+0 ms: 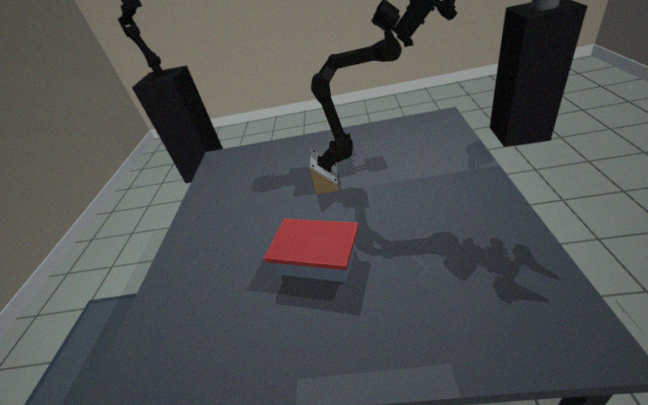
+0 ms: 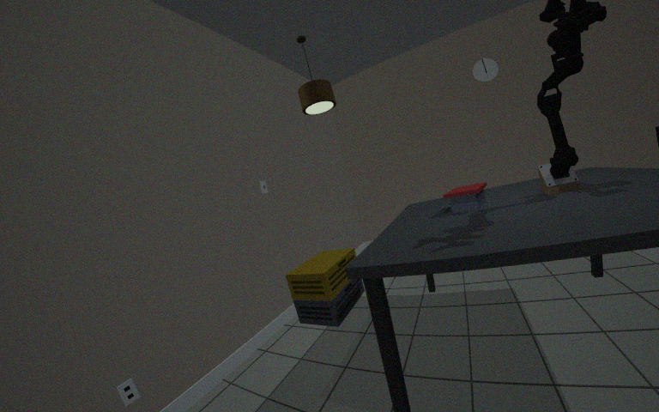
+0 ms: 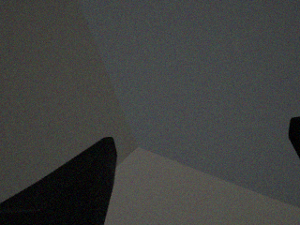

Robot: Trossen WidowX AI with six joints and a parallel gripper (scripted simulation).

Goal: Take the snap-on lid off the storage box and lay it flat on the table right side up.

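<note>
The red lid lies 56 cm below my gripper tip, 48 cm to the right of it and 41 cm ahead of it. Round my gripper tip: storage box 61 cm below, 48 cm to the right, 41 cm ahead.
</note>
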